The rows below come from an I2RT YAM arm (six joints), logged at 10 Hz.
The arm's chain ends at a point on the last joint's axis. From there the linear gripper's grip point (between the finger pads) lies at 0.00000 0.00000 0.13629 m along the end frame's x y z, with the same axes.
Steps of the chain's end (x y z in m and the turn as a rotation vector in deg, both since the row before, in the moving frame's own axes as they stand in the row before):
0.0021 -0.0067 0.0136 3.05 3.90 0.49
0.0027 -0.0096 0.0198 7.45 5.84 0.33
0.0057 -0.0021 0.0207 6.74 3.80 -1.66
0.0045 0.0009 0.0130 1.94 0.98 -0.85
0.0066 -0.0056 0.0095 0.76 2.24 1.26
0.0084 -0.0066 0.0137 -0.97 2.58 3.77
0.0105 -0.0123 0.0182 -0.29 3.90 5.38
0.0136 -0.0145 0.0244 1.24 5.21 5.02
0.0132 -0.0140 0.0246 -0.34 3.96 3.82
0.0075 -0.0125 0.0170 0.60 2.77 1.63
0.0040 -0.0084 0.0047 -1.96 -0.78 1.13
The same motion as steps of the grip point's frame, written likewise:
0.0114 -0.0139 0.0131 3.05 3.90 0.49
0.0166 -0.0272 0.0179 7.45 5.84 0.33
0.0145 -0.0182 0.0195 6.74 3.80 -1.66
0.0068 -0.0037 0.0129 1.94 0.98 -0.85
0.0119 -0.0073 0.0094 0.76 2.24 1.26
0.0145 -0.0041 0.0135 -0.97 2.58 3.77
0.0197 -0.0112 0.0179 -0.29 3.90 5.38
0.0261 -0.0169 0.0238 1.24 5.21 5.02
0.0226 -0.0129 0.0243 -0.34 3.96 3.82
0.0141 -0.0138 0.0168 0.60 2.77 1.63
0.0021 -0.0038 0.0046 -1.96 -0.78 1.13

